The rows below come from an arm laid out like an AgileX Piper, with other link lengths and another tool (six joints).
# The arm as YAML. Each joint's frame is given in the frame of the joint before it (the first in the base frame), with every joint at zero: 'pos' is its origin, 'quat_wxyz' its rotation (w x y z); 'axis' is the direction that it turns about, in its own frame. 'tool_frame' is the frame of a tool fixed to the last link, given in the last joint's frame.
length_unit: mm
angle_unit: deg
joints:
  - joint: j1
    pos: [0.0, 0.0, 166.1]
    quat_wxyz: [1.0, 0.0, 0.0, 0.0]
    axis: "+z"
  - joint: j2
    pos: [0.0, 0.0, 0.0]
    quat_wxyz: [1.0, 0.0, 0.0, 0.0]
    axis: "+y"
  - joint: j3
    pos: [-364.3, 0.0, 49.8]
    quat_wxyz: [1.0, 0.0, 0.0, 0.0]
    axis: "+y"
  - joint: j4
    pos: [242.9, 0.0, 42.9]
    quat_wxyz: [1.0, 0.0, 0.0, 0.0]
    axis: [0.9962, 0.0, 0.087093]
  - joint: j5
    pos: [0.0, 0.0, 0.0]
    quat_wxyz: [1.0, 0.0, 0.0, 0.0]
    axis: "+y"
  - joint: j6
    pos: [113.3, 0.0, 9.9]
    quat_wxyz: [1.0, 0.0, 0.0, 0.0]
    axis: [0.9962, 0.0, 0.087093]
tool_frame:
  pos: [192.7, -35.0, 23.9]
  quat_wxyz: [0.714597, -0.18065, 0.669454, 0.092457]
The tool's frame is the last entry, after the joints.
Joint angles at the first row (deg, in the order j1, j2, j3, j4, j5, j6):
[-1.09, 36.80, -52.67, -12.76, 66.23, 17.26]
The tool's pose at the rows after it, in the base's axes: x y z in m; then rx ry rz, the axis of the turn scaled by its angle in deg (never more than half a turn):
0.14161 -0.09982 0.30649 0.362 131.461 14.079
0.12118 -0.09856 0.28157 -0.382 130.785 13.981
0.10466 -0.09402 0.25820 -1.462 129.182 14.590
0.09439 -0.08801 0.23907 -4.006 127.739 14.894
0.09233 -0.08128 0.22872 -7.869 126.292 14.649
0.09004 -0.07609 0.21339 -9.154 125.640 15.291
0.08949 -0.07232 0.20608 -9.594 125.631 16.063
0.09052 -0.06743 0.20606 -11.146 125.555 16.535
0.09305 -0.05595 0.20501 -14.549 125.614 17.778
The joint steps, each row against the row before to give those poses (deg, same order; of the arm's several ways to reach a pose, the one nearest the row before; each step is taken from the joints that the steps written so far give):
[0.00, -6.48, 4.62, 0.04, 0.32, -1.69]
[0.00, -5.98, 5.12, 0.19, 0.00, -0.58]
[0.00, -6.39, 4.62, 0.90, 0.00, -0.78]
[0.00, -5.65, 3.70, 1.21, 0.00, -2.09]
[0.00, -4.02, 2.58, 1.32, -0.76, -3.14]
[-0.01, -3.07, 2.72, 1.05, -0.40, -1.00]
[0.01, -0.98, 1.07, 0.78, -0.06, -0.37]
[0.00, -0.23, 0.00, 1.01, 0.00, -1.37]
[0.00, -0.16, 0.12, 2.35, -0.06, -3.00]

